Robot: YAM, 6 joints.
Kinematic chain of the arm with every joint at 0, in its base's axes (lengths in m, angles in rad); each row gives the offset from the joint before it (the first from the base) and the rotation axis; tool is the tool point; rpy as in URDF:
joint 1: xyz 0 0 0.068 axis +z
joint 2: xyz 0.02 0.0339 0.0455 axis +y
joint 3: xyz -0.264 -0.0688 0 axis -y
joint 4: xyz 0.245 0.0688 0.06 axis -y
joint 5: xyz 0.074 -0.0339 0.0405 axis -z
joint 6: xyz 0.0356 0 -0.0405 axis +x
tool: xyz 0 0 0 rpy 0 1.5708 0
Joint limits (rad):
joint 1: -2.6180..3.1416
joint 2: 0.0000..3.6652
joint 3: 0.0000..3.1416
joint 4: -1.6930..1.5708
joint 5: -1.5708..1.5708
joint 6: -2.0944..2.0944
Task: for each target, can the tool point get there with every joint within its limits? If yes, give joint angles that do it. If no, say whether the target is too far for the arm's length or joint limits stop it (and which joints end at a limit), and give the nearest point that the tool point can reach.
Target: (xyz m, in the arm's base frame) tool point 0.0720 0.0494 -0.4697
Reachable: no: joint limits stop it (at a limit: joint 2) | nearest point 0.1046 0.0717 -0.3592 | short by 0.117 m
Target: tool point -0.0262 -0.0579 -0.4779
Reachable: no: joint limits stop it (at a limit: joint 2) | nearest point -0.0468 -0.1033 -0.3541 | short by 0.133 m
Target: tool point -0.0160 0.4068 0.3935
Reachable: yes | joints 1.6948 2.0896 2.3708 -1.4037 1.3113 -1.1593
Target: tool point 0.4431 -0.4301 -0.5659
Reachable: no: too far | nearest point 0.3235 -0.3140 -0.3186 | short by 0.298 m
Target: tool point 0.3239 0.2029 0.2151
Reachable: yes | joints 0.5171 1.9615 1.5719 -1.0683 -0.4755 0.6094
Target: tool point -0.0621 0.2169 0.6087
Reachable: yes | joints 1.8090 1.4043 2.1249 -0.4584 -0.2602 0.7842
